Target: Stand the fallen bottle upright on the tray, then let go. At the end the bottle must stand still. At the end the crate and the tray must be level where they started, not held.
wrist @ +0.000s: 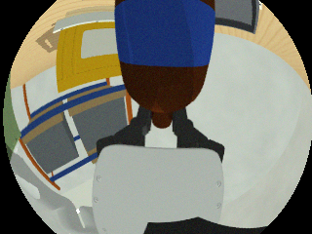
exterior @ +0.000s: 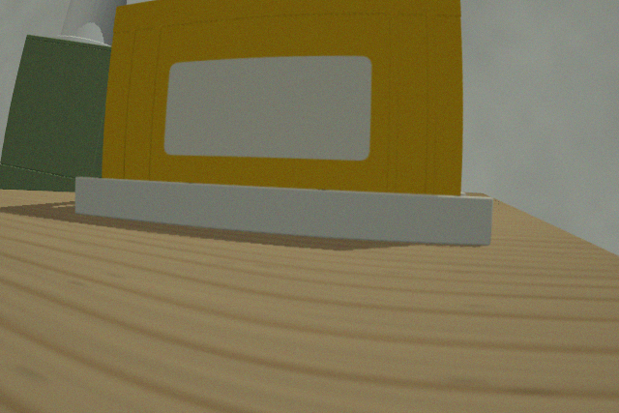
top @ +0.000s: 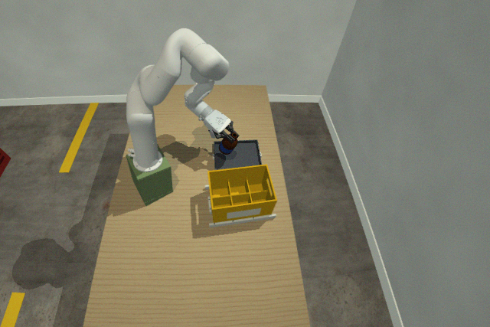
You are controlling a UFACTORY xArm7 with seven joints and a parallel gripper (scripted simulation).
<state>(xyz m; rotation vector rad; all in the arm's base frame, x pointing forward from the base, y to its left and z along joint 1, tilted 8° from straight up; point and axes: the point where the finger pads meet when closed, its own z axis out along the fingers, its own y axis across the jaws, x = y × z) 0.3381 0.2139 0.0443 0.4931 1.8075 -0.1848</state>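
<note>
The bottle is 50 mm below my hand, 10 mm to the left of it and 10 mm behind it. From my hand the other things lie so: dark grey tray: 200 mm below, 40 mm to the left, 20 mm ahead; crate: 240 mm to the right, 120 mm below, 80 mm ahead.
</note>
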